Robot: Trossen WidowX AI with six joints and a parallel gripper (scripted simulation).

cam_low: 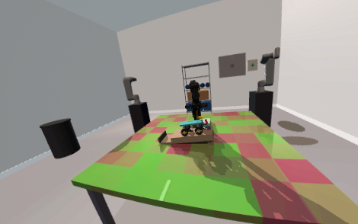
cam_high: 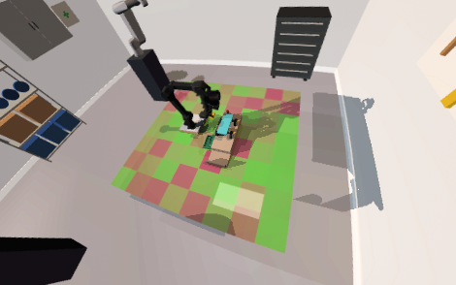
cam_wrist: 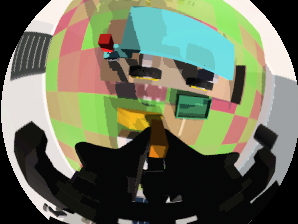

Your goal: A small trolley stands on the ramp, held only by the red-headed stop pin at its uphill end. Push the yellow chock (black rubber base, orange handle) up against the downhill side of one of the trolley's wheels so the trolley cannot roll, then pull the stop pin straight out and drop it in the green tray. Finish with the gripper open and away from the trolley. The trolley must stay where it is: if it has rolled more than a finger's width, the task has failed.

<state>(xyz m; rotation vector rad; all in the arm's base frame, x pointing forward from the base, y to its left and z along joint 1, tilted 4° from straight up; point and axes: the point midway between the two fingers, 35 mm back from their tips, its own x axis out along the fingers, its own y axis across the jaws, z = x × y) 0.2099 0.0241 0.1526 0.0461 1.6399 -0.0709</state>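
Now: the red-headed stop pin 110 mm ahead of my gripper tip, 80 mm to the left of it and 40 mm below it. The rest, counted from my gripper tip: ramp 120 mm ahead, 40 mm to the right, 130 mm below; then yellow chock 20 mm to the left, 10 mm below; then trolley 120 mm ahead, 40 mm to the right, 60 mm below.
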